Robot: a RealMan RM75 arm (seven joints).
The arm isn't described. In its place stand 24 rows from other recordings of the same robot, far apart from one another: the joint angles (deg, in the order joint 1, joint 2, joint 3, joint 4, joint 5, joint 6, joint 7), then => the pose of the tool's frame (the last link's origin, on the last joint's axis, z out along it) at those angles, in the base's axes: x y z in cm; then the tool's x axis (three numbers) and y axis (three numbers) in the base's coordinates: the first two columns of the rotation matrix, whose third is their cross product.
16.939, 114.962, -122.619, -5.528, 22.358, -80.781, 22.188 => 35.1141 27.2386 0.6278 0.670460 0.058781 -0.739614 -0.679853 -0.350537 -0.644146
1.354, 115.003, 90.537, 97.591, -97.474, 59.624, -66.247 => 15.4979 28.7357 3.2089 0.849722 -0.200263 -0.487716 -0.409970 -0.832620 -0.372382
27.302, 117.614, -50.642, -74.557, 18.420, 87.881, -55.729 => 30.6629 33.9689 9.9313 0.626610 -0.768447 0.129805 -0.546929 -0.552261 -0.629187
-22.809, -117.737, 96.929, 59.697, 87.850, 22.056, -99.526 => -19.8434 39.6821 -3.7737 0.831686 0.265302 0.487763 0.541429 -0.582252 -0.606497
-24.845, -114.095, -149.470, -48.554, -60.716, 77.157, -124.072 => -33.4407 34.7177 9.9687 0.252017 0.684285 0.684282 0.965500 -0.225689 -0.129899
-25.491, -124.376, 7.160, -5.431, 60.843, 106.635, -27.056 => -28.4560 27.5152 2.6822 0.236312 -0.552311 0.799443 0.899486 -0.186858 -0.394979
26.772, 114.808, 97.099, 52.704, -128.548, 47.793, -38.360 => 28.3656 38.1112 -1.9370 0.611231 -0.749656 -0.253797 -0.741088 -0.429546 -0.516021
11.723, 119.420, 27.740, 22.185, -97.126, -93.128, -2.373 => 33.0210 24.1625 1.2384 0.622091 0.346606 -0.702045 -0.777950 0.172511 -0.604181
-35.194, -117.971, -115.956, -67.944, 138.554, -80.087, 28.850 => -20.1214 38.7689 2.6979 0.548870 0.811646 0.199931 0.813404 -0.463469 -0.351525
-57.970, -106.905, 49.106, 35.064, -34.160, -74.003, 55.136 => -18.7979 46.7240 6.2404 0.772275 0.633922 0.041650 0.584081 -0.682710 -0.439040
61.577, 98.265, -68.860, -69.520, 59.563, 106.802, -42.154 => 2.7815 40.2654 12.3697 0.950184 -0.267032 0.160761 -0.237090 -0.954028 -0.183354
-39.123, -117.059, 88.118, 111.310, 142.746, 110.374, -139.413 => -5.8993 29.3623 3.7701 0.919263 0.049605 -0.390505 -0.062401 -0.961121 -0.268983
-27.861, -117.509, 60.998, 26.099, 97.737, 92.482, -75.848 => -25.2465 28.3105 -4.5713 0.733479 0.426678 0.529108 0.422445 -0.895988 0.136917
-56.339, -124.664, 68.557, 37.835, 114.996, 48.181, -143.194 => -8.1268 44.1256 -8.7177 0.503862 0.725176 0.469300 0.844546 -0.527616 -0.091456
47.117, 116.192, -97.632, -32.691, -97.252, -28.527, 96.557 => 18.4797 43.9753 -8.1030 0.972540 -0.214182 -0.091059 -0.226904 -0.785557 -0.575687
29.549, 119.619, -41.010, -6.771, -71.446, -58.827, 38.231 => 32.7430 34.1609 -4.2470 0.691431 -0.248163 -0.678482 -0.703118 -0.446921 -0.553071
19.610, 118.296, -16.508, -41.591, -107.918, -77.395, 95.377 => 36.8483 30.5966 9.4495 0.339483 -0.404448 -0.849219 -0.929764 -0.281014 -0.237847
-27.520, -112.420, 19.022, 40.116, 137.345, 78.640, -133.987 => -37.4378 32.4294 8.3835 -0.027741 0.806260 0.590911 0.997221 0.063208 -0.039427
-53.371, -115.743, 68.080, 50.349, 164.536, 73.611, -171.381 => -18.8767 44.4898 2.0859 0.441060 0.892574 0.093691 0.682592 -0.265843 -0.680732
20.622, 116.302, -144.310, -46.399, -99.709, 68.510, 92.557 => 23.5635 33.1601 -2.6788 0.970255 0.091599 0.224086 0.206478 0.170103 -0.963552
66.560, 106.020, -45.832, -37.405, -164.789, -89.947, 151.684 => 15.6804 45.8969 8.6004 0.459091 -0.886177 0.062660 -0.746583 -0.423077 -0.513439
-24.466, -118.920, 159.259, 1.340, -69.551, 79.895, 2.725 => -32.8959 30.7564 -0.0339 0.865571 -0.209995 0.454631 0.418907 -0.193851 -0.887096
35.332, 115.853, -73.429, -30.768, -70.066, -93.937, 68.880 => 16.2049 33.1801 -1.4599 0.634945 -0.091287 -0.767145 -0.127455 -0.991765 0.012525
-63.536, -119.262, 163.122, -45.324, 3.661, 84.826, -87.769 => -23.4443 41.3551 3.5031 0.818080 0.546234 0.179928 0.572693 -0.745131 -0.341765
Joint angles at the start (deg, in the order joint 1, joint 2, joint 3, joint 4, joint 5, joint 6, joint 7):
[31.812 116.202 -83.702 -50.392 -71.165 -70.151 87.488]
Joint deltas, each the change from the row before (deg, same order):
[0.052 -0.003 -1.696 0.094 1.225 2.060 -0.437]
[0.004 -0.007 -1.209 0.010 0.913 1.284 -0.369]
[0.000 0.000 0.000 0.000 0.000 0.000 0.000]
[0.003 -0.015 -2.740 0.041 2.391 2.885 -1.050]
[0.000 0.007 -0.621 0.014 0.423 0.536 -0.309]
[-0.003 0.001 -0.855 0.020 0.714 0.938 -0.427]
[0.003 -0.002 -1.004 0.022 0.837 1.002 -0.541]
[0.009 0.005 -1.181 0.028 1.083 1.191 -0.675]
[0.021 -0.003 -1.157 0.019 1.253 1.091 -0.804]
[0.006 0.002 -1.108 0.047 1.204 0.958 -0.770]
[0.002 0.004 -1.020 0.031 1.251 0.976 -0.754]
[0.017 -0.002 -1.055 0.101 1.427 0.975 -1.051]
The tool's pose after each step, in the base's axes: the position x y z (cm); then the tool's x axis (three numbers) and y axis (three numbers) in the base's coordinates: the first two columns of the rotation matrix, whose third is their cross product. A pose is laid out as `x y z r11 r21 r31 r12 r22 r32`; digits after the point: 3 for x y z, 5 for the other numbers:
12.919 36.466 -2.686 0.72323 -0.18494 -0.66538 -0.32216 -0.94257 -0.08820
12.820 36.506 -2.983 0.72358 -0.18486 -0.66503 -0.32645 -0.94056 -0.09373
12.820 36.506 -2.983 0.72358 -0.18486 -0.66503 -0.32645 -0.94056 -0.09373
12.584 36.586 -3.620 0.72209 -0.18343 -0.66704 -0.33623 -0.93572 -0.10666
12.542 36.563 -3.793 0.72349 -0.18199 -0.66592 -0.33583 -0.93558 -0.10917
12.492 36.584 -4.004 0.72415 -0.18054 -0.66559 -0.33832 -0.93401 -0.11473
12.426 36.584 -4.253 0.72525 -0.17824 -0.66502 -0.33969 -0.93279 -0.12045
12.338 36.588 -4.538 0.72570 -0.17553 -0.66525 -0.34178 -0.93114 -0.12716
12.215 36.585 -4.787 0.72488 -0.17120 -0.66726 -0.34260 -0.92994 -0.13359
12.116 36.555 -5.037 0.72402 -0.16805 -0.66899 -0.34346 -0.92892 -0.13837
12.020 36.553 -5.246 0.72204 -0.16527 -0.67182 -0.34598 -0.92716 -0.14376
11.933 36.554 -5.455 0.72037 -0.15972 -0.67495 -0.34694 -0.92561 -0.15125

